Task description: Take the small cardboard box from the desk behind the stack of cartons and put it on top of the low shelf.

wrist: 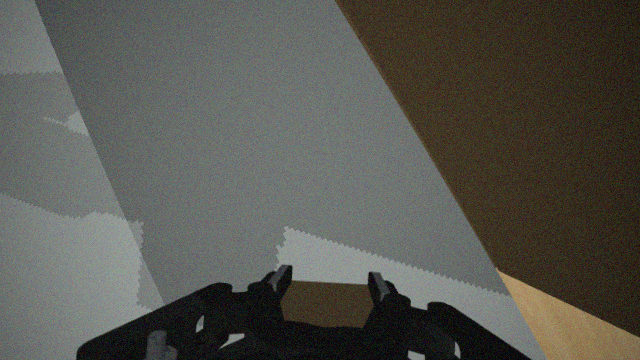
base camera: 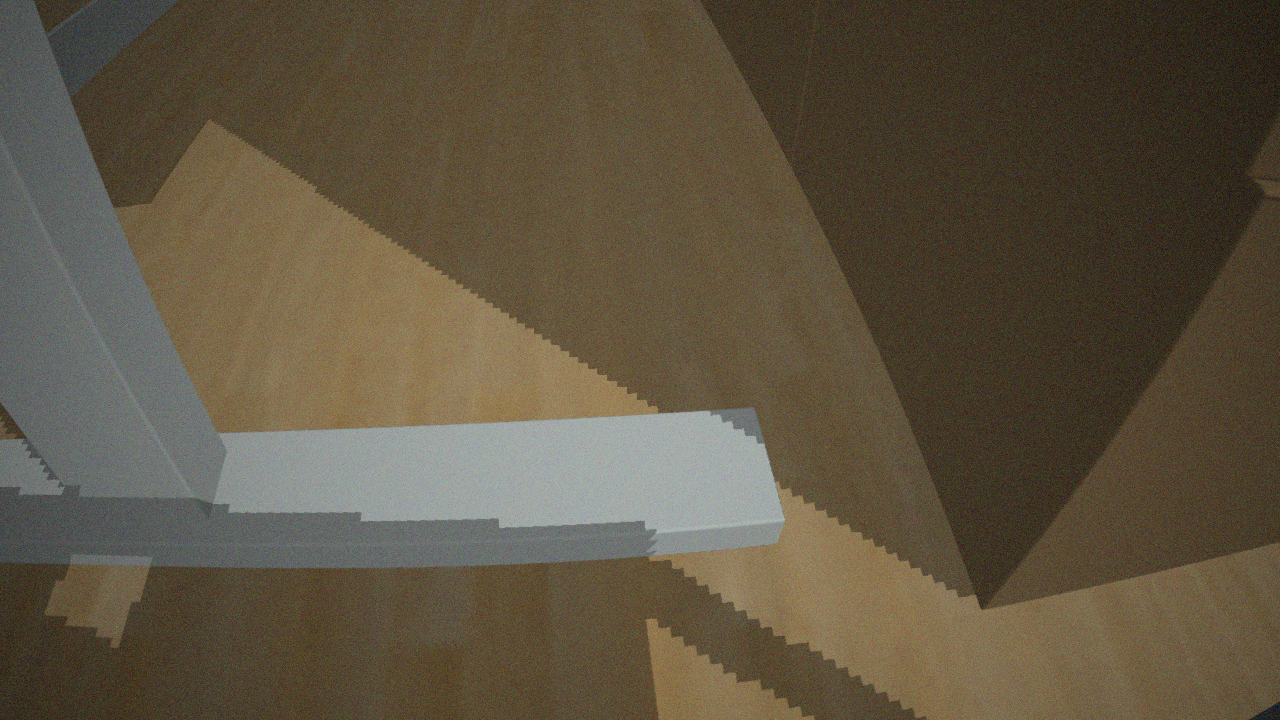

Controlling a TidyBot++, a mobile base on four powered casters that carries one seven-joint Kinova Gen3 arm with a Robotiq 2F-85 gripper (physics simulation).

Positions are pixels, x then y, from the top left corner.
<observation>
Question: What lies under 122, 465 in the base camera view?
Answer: A grey desk.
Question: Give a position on a small brown cardboard box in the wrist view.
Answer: At 324, 304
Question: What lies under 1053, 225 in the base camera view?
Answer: A stack of cartons.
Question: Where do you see a grey desk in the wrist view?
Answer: At 155, 155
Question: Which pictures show my gripper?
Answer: The wrist view only.
</observation>
